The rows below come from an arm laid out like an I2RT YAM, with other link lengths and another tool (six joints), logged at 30 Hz.
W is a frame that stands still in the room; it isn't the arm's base.
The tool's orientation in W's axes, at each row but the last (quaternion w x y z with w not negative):
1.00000, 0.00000, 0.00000, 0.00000
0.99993, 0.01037, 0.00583, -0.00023
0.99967, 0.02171, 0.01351, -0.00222
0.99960, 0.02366, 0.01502, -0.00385
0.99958, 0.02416, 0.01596, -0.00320
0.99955, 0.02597, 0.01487, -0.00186
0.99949, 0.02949, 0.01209, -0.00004
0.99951, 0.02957, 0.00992, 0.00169
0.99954, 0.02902, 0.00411, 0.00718
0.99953, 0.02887, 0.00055, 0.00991
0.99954, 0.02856, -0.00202, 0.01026
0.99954, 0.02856, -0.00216, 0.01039
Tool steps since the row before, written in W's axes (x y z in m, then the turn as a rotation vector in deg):
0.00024, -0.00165, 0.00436, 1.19, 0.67, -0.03
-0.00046, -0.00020, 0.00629, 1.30, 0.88, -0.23
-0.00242, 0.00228, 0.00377, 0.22, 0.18, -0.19
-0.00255, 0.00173, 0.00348, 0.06, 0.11, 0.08
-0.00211, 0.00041, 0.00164, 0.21, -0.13, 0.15
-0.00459, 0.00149, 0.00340, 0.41, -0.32, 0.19
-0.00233, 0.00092, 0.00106, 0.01, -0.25, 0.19
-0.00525, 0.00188, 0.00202, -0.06, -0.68, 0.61
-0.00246, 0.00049, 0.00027, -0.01, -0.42, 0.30
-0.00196, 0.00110, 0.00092, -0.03, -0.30, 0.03
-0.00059, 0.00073, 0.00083, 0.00, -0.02, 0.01
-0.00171, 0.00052, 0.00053, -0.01, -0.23, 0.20
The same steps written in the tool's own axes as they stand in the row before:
0.00024, -0.00165, 0.00436, 1.19, 0.67, -0.03
-0.00053, -0.00007, 0.00629, 1.30, 0.88, -0.23
-0.00253, 0.00243, 0.00360, 0.22, 0.17, -0.19
-0.00267, 0.00187, 0.00332, 0.06, 0.11, 0.08
-0.00216, 0.00047, 0.00155, 0.21, -0.12, 0.16
-0.00469, 0.00164, 0.00318, 0.41, -0.31, 0.22
-0.00235, 0.00098, 0.00095, 0.01, -0.24, 0.20
-0.00528, 0.00201, 0.00180, -0.07, -0.64, 0.65
-0.00245, 0.00054, 0.00022, -0.02, -0.40, 0.32
-0.00194, 0.00119, 0.00085, -0.04, -0.30, 0.05
-0.00057, 0.00079, 0.00079, 0.00, -0.02, 0.01
-0.00170, 0.00059, 0.00051, -0.01, -0.22, 0.21

